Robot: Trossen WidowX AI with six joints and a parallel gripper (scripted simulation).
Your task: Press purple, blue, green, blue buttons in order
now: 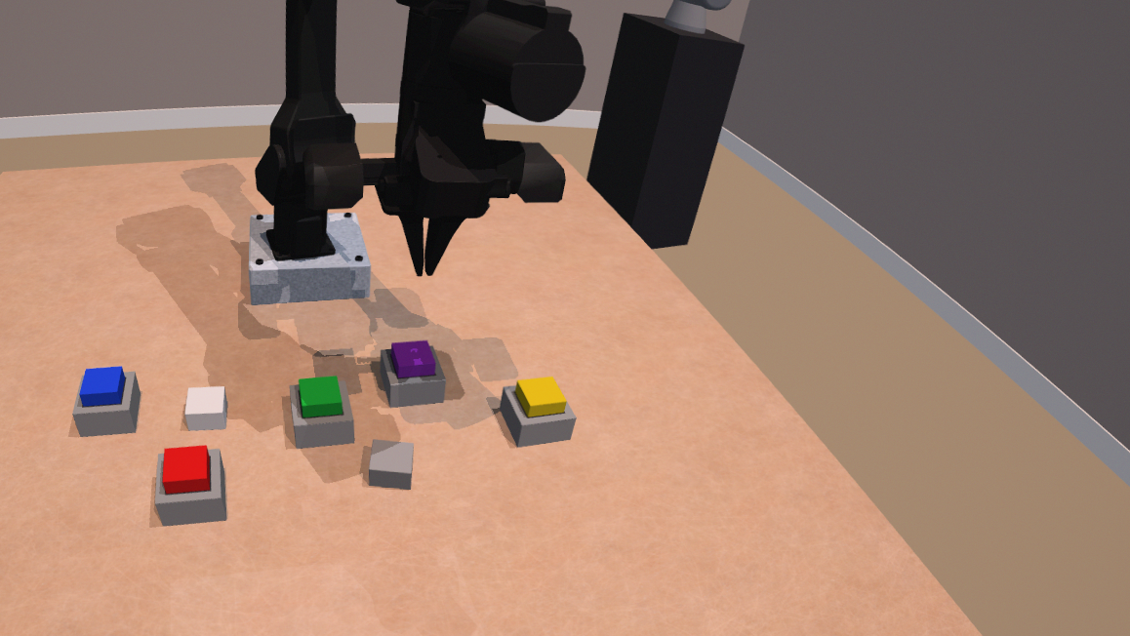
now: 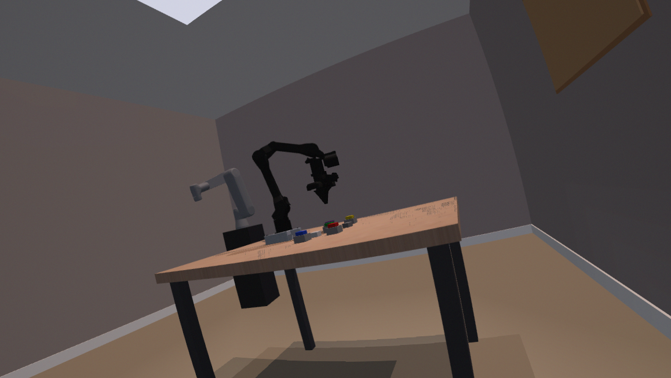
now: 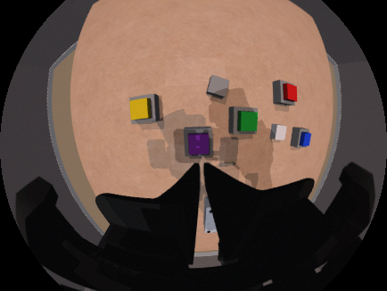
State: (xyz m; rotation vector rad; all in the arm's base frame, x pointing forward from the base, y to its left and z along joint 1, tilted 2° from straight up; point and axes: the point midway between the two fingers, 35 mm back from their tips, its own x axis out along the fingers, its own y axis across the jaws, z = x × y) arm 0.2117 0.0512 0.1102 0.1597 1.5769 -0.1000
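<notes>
The blue button lies 4 cm behind my gripper tip, 27 cm to the right of it and 9 cm below it. From my gripper tip the other things lie so: yellow button (7 cm ahead, 8 cm to the left, 9 cm below); purple button (9 cm below); green button (2 cm ahead, 9 cm to the right, 9 cm below).
</notes>
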